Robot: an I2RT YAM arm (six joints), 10 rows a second.
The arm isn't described. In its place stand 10 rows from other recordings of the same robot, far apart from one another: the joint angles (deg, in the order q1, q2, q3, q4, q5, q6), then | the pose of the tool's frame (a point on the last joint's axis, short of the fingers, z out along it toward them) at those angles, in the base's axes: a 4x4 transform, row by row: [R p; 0 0 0 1], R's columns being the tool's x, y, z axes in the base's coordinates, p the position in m.
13.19 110.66 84.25 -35.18 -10.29 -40.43 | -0.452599, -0.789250, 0.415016, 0.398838; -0.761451, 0.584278, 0.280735, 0.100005; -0.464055, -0.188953, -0.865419, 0.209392; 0, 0, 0, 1
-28.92 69.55 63.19 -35.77 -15.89 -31.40 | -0.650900, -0.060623, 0.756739, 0.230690; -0.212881, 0.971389, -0.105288, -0.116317; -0.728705, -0.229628, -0.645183, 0.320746; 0, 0, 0, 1
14.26 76.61 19.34 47.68 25.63 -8.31 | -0.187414, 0.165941, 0.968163, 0.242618; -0.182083, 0.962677, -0.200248, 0.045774; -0.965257, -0.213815, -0.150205, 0.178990; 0, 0, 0, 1
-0.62 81.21 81.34 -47.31 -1.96 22.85 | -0.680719, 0.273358, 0.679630, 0.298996; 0.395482, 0.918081, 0.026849, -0.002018; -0.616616, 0.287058, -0.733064, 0.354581; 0, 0, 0, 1
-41.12 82.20 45.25 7.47 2.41 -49.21 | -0.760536, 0.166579, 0.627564, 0.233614; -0.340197, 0.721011, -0.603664, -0.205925; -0.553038, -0.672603, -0.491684, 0.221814; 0, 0, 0, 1
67.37 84.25 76.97 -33.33 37.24 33.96 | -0.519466, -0.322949, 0.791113, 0.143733; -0.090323, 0.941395, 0.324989, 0.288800; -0.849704, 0.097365, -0.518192, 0.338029; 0, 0, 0, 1
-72.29 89.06 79.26 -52.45 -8.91 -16.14 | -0.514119, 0.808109, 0.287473, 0.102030; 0.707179, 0.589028, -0.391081, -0.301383; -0.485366, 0.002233, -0.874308, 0.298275; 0, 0, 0, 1
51.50 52.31 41.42 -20.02 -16.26 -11.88 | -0.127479, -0.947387, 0.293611, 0.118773; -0.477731, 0.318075, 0.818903, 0.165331; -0.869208, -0.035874, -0.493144, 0.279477; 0, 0, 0, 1
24.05 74.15 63.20 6.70 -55.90 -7.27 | 0.057209, -0.983241, 0.173100, 0.256036; -0.052159, 0.170203, 0.984028, 0.146544; -0.996999, -0.065324, -0.041548, 0.372870; 0, 0, 0, 1
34.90 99.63 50.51 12.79 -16.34 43.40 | -0.857990, -0.200130, 0.473076, 0.287073; 0.205377, 0.710507, 0.673053, 0.212477; -0.470822, 0.674631, -0.568506, 0.163731; 0, 0, 0, 1
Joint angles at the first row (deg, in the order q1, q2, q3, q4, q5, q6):
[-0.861 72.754 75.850 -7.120 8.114 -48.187]
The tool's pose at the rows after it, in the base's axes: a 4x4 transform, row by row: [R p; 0 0 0 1], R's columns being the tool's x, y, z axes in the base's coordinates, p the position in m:
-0.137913, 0.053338, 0.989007, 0.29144; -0.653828, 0.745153, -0.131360, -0.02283; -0.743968, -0.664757, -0.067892, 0.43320; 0, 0, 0, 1
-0.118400, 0.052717, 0.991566, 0.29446; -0.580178, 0.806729, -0.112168, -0.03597; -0.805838, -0.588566, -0.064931, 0.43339; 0, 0, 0, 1
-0.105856, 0.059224, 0.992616, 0.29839; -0.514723, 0.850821, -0.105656, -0.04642; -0.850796, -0.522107, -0.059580, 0.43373; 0, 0, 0, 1
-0.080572, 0.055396, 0.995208, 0.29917; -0.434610, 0.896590, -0.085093, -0.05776; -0.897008, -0.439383, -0.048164, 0.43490; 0, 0, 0, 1
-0.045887, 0.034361, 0.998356, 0.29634; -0.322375, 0.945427, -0.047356, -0.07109; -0.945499, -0.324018, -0.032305, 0.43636; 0, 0, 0, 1
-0.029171, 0.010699, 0.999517, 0.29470; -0.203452, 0.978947, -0.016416, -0.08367; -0.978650, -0.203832, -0.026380, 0.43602; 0, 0, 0, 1
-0.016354, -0.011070, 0.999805, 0.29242; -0.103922, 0.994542, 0.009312, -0.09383; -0.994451, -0.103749, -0.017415, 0.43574; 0, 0, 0, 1
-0.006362, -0.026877, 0.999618, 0.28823; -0.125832, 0.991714, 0.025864, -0.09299; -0.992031, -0.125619, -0.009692, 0.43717; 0, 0, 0, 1
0.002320, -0.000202, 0.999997, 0.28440; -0.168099, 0.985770, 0.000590, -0.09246; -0.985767, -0.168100, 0.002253, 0.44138; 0, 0, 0, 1
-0.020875, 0.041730, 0.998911, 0.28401; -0.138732, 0.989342, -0.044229, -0.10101; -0.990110, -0.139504, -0.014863, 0.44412; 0, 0, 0, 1
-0.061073, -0.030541, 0.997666, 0.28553; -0.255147, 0.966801, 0.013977, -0.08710; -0.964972, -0.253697, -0.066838, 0.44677; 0, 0, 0, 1
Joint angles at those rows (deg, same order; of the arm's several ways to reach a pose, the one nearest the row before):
[-4.053 72.856 76.364 -7.409 3.505 -41.543]
[-7.034 73.725 76.926 -6.923 -0.579 -36.181]
[-9.211 74.820 77.639 -6.240 -3.130 -31.723]
[-11.724 75.404 78.045 -5.421 -6.828 -26.428]
[-14.902 75.487 78.046 -4.453 -12.180 -19.316]
[-17.778 75.893 78.116 -3.803 -16.831 -12.223]
[-20.135 76.114 77.982 -2.934 -20.665 -6.332]
[-20.391 75.307 77.521 -2.812 -21.872 -7.440]
[-20.391 74.626 77.704 -2.940 -20.424 -9.629]
[-21.813 75.382 79.362 -4.882 -19.275 -8.318]
[-19.309 75.466 81.486 -10.100 -20.065 -16.132]

